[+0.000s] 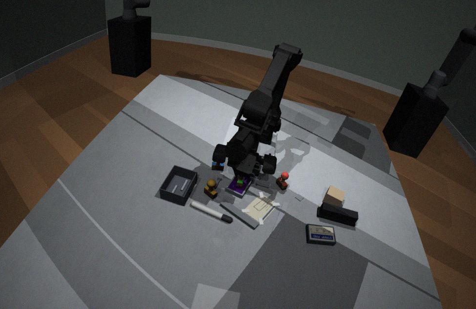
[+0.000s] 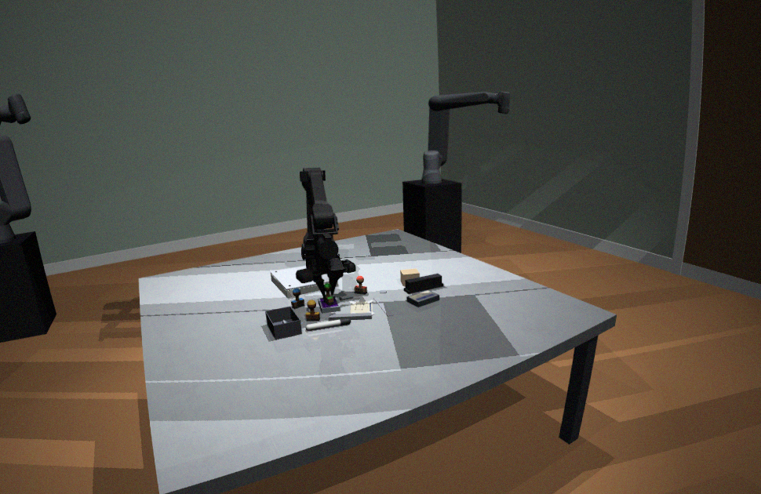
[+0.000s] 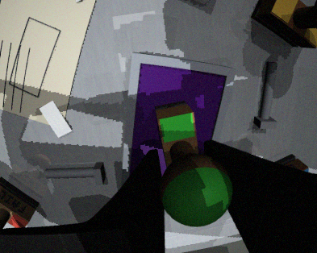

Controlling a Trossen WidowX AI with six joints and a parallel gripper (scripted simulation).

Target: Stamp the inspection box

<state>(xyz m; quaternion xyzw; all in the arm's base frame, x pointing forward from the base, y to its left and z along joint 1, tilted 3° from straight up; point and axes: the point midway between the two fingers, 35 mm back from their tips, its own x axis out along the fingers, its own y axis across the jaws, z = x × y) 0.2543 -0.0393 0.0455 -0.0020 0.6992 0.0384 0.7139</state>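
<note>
My gripper tip is now right at the green-topped stamp. Also, from my gripper tip: yellow-knobbed stamp (7 cm ahead, 8 cm to the right, 2 cm below); blue-knobbed stamp (5 cm behind, 9 cm to the right, 2 cm below); purple ink pad (3 cm below).
</note>
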